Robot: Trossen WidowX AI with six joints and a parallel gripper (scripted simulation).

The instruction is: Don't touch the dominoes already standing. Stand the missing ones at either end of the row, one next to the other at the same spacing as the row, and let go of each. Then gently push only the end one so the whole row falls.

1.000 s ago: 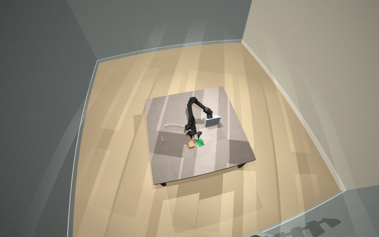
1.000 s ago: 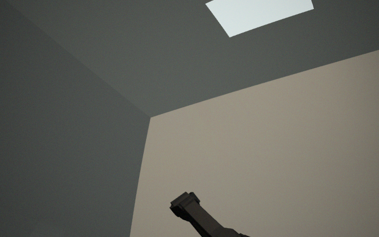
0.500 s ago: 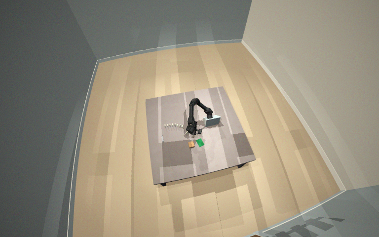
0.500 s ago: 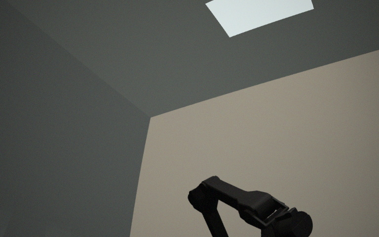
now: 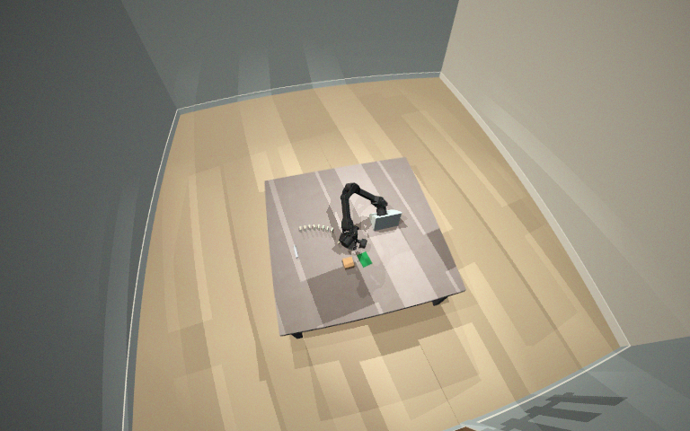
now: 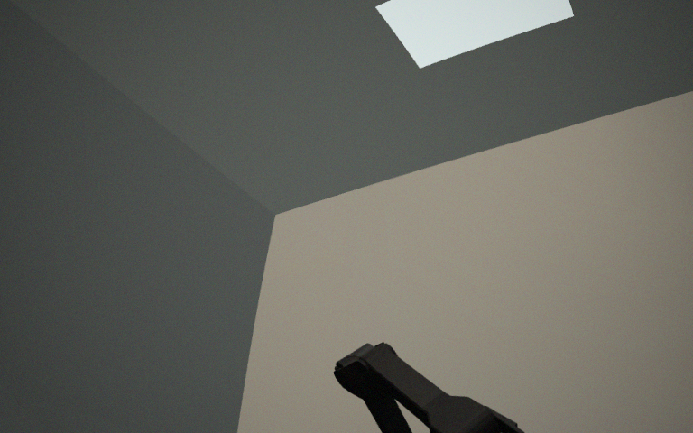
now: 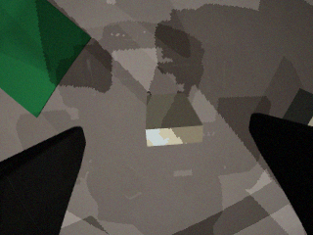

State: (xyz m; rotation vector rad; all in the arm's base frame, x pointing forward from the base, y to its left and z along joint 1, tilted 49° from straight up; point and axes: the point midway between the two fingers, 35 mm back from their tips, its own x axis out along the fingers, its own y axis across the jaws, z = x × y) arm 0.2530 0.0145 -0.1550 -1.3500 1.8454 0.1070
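My gripper tip is now 110 mm to the right of the green flat tile, 50 mm past it and 40 mm above it.
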